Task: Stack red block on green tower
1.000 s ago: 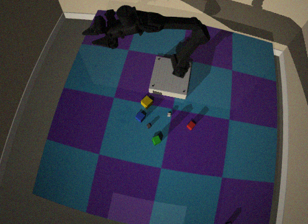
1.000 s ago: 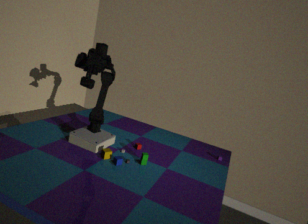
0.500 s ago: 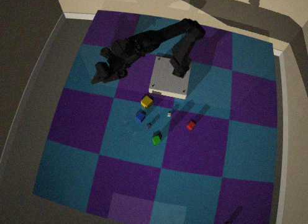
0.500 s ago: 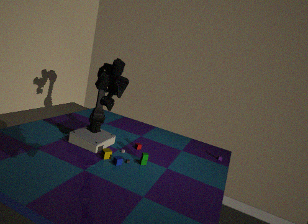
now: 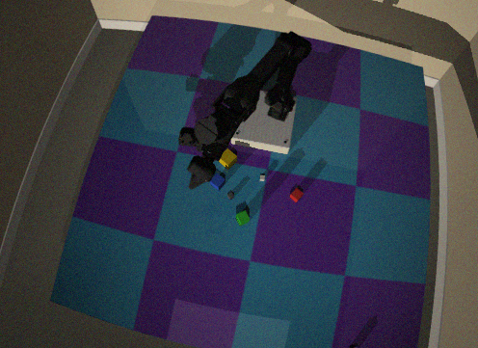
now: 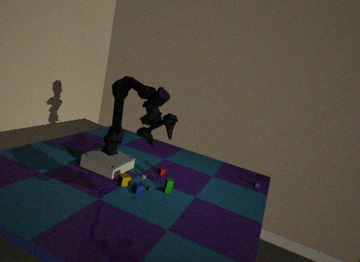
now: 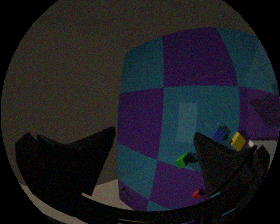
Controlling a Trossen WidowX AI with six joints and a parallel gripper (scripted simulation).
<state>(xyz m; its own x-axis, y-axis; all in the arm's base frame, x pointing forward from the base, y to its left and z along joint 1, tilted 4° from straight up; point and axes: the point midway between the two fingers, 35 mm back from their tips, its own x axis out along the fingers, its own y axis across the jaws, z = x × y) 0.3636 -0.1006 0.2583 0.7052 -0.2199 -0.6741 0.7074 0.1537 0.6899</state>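
Right now the red block is 270 mm to the left of my gripper tip, 250 mm below it and 150 mm behind it. Round my gripper tip: yellow block: 250 mm below, 180 mm behind, 10 mm to the left; blue block: 250 mm below, 90 mm behind, 10 mm to the left; small purple block: 660 mm to the left, 280 mm ahead, 260 mm below.
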